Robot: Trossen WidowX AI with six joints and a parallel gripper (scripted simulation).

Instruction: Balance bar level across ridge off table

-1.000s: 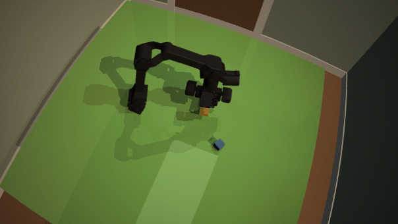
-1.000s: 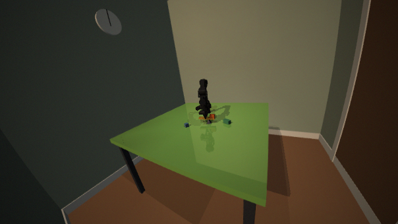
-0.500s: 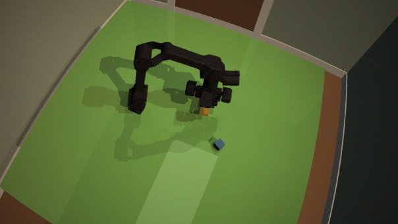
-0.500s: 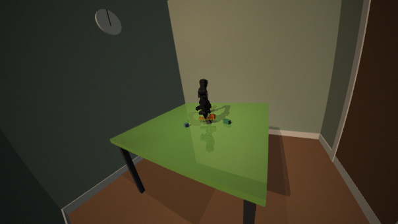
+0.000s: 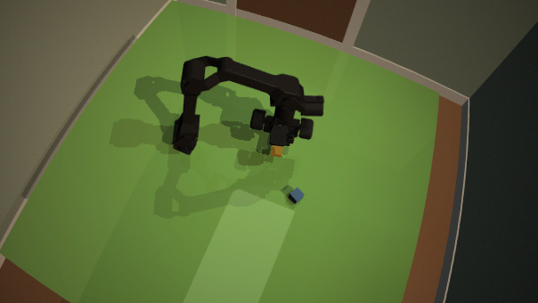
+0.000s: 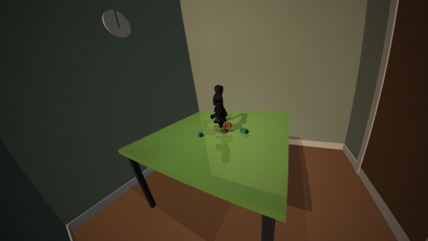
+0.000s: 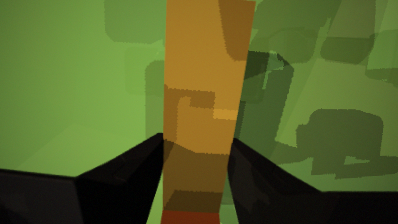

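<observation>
My gripper tip is now 1 cm past the yellow-orange bar, 4 cm to the right of it and 1 cm below it. The rest, counted from my gripper tip: blue block (12 cm ahead, 15 cm to the right, 3 cm below); dark green block (4 cm behind, 19 cm to the left, 3 cm below).
</observation>
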